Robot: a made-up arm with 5 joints.
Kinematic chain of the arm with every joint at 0, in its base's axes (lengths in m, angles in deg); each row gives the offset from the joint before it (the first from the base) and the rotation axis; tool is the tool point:
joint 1: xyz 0 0 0.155 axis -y
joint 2: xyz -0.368 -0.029 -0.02 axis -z
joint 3: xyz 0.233 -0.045 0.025 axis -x
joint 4: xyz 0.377 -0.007 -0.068 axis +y
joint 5: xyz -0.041 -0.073 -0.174 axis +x
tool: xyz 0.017 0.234 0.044
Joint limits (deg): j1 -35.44..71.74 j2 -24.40..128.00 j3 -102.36..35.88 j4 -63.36..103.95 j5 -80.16..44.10
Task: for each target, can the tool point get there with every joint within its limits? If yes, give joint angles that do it. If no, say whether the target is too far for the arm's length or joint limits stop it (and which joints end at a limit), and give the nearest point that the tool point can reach.
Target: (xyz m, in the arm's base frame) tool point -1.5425 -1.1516 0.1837
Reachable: no: too far | nearest point -1.0849 -0.7115 0.1752 | short by 0.635 m
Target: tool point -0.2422 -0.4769 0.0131
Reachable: yes | joints 24.76 94.63 -12.84 81.48 -9.44
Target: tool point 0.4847 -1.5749 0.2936
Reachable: no: too far | nearest point 0.2062 -0.9272 0.0980 | short by 0.732 m
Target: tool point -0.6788 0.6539 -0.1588
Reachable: no: joint limits stop it (at a limit: joint 1, joint 2, joint 5) | nearest point -0.2184 0.4095 -0.0610 | short by 0.530 m
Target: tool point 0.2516 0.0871 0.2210
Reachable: yes | joints 44.74 20.52 -52.70 13.16 -47.06
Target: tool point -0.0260 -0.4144 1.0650
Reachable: no: joint limits stop it (at a limit: joint 1, joint 3, joint 4) | nearest point 0.0779 -0.3174 0.7063 | short by 0.386 m
